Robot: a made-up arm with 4 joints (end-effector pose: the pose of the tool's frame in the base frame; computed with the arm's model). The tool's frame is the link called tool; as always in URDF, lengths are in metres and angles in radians.
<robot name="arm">
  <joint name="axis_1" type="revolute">
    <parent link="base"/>
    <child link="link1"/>
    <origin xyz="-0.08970 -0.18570 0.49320"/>
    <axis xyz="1 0 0"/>
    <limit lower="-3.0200" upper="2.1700"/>
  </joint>
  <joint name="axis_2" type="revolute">
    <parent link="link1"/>
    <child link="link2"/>
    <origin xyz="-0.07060 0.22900 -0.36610"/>
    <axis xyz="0 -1 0"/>
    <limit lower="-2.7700" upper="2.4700"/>
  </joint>
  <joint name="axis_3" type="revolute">
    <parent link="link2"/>
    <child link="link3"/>
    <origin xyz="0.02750 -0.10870 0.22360"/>
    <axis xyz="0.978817 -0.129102 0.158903"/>
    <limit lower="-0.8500" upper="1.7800"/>
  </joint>
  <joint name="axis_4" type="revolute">
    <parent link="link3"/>
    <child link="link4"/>
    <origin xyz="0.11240 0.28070 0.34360"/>
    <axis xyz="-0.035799 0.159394 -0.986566"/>
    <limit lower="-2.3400" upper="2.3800"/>
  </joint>
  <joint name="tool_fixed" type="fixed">
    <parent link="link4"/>
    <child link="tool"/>
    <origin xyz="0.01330 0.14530 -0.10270" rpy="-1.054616 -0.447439 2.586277"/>
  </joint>
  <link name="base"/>
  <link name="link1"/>
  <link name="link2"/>
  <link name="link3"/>
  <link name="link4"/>
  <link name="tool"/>
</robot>
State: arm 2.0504 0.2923 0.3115 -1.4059
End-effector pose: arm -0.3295 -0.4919 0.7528 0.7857 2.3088 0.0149
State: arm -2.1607 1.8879 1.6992 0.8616
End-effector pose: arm -0.7875 -0.4645 0.8530 -1.3111 0.1114 -2.7244
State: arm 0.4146 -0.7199 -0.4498 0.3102
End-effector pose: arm 0.1809 0.4787 0.4281 0.6953 -0.7017 1.7732
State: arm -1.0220 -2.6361 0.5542 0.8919
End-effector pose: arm -0.0291 -0.8747 -0.3133 0.0300 0.9050 -0.3707
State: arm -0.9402 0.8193 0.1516 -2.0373
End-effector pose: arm -0.5071 -0.0130 0.1938 -0.7921 -0.6062 -1.6078
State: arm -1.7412 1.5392 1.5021 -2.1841
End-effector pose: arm -0.6349 -0.5602 0.6333 -1.1308 -0.3600 0.1573
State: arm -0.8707 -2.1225 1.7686 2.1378
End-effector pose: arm 0.1423 -0.8352 0.1013 -0.2097 0.6367 -1.3983
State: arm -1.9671 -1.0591 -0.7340 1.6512
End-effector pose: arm 0.1557 -0.8488 0.3041 -2.1915 1.7826 0.3495
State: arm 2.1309 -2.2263 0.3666 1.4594
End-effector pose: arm 0.1266 0.3859 1.2458 2.2734 0.2276 1.6502
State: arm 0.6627 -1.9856 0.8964 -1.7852
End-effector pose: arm 0.3932 0.2564 0.1358 -1.5589 2.6722 0.2961
